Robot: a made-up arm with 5 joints. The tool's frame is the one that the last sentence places.
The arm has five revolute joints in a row. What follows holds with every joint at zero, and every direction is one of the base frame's. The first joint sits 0.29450 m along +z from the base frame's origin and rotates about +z. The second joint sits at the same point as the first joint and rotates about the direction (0, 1, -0.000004). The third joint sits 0.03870 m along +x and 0.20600 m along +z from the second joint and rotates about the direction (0, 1, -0.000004). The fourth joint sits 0.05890 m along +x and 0.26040 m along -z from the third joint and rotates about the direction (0, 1, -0.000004). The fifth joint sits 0.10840 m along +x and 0.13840 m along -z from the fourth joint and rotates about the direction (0, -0.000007, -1). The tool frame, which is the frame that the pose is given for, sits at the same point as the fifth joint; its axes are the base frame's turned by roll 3.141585, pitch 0.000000 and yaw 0.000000 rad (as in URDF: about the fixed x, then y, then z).
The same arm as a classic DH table. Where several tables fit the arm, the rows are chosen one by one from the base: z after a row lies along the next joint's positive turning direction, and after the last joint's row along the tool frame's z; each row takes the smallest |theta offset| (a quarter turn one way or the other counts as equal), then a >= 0, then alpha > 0; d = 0 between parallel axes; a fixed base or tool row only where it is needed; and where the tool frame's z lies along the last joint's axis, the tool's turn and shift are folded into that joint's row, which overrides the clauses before.
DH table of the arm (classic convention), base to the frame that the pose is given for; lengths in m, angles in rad. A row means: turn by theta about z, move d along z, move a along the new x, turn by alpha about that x. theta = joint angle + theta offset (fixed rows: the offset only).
joint 1: d 0.2945, theta0 0, a 0, alpha -1.5708
joint 2: d 0, theta0 -1.3851, a 0.2096, alpha 0
joint 3: d 0, theta0 -0.4081, a -0.267, alpha 0
joint 4: d 0, theta0 -1.3483, a -0.1084, alpha 1.5708
joint 5: d 0.1384, theta0 3.1416, a 0, alpha 0

